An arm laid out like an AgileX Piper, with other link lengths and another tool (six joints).
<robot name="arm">
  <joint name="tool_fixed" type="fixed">
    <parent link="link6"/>
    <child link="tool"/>
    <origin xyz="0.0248 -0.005 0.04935" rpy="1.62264 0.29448 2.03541"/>
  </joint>
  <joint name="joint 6" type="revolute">
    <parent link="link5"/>
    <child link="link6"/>
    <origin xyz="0.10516 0 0.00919"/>
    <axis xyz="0.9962 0 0.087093"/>
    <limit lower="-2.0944" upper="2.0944"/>
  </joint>
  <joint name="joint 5" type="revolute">
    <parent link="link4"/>
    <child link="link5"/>
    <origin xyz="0 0 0"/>
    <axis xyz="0 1 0"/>
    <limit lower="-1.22" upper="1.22"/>
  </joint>
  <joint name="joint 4" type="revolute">
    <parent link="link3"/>
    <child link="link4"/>
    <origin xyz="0.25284 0 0.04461"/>
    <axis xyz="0.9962 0 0.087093"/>
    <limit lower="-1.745" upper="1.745"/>
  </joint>
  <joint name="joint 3" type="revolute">
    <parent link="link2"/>
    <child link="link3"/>
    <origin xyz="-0.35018 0 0.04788"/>
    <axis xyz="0 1 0"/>
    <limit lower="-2.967" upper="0"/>
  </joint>
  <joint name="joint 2" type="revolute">
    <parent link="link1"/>
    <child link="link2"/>
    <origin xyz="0 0 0"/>
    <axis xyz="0 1 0"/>
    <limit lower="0" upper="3.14"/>
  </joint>
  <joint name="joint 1" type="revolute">
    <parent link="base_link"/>
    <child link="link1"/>
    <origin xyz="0 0 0.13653"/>
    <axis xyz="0 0 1"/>
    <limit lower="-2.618" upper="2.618"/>
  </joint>
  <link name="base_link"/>
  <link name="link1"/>
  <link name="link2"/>
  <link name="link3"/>
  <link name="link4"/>
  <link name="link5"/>
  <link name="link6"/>
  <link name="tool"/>
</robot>
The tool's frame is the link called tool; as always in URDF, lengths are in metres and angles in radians.
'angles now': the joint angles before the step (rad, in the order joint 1, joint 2, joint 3, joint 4, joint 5, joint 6). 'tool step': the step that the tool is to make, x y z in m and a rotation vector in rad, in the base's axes. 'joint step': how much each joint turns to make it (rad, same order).
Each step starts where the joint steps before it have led.
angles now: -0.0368 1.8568 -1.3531 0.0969 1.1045 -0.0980
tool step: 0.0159 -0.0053 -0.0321 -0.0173 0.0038 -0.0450
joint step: 0.0000 0.0756 0.0078 -0.0185 -0.0841 0.0468
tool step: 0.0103 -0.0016 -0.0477 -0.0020 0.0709 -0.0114
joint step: -0.0001 0.1066 0.0002 -0.0039 -0.0368 0.0110
